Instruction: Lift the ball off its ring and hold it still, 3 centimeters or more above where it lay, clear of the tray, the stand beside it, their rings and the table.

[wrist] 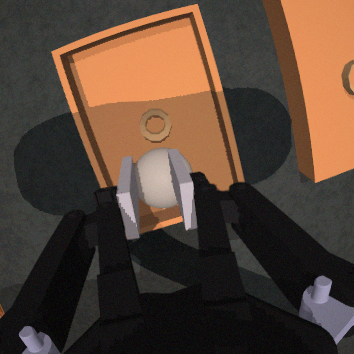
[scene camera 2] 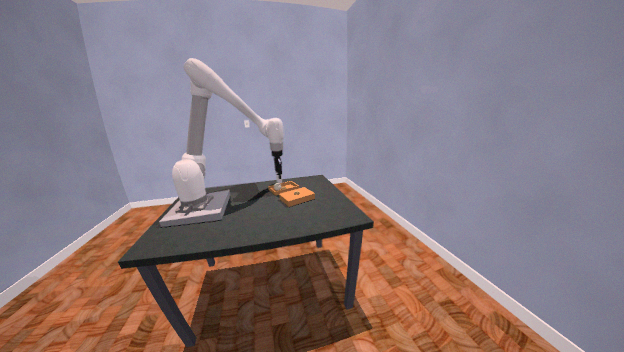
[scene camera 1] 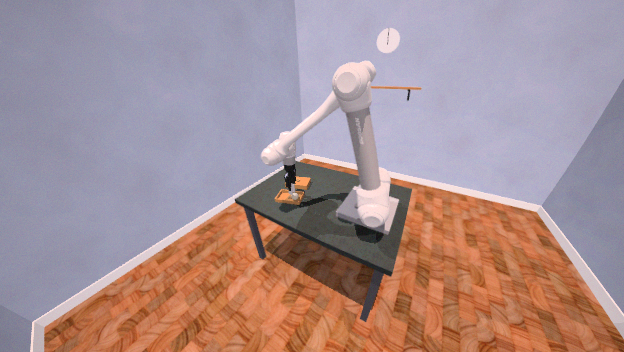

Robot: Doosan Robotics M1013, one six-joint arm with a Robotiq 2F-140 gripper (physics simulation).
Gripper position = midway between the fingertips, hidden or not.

In view: my gripper (wrist: 152, 170), a pale ball (wrist: 152, 170), an orange stand (wrist: 307, 46) and an orange tray (wrist: 152, 82).
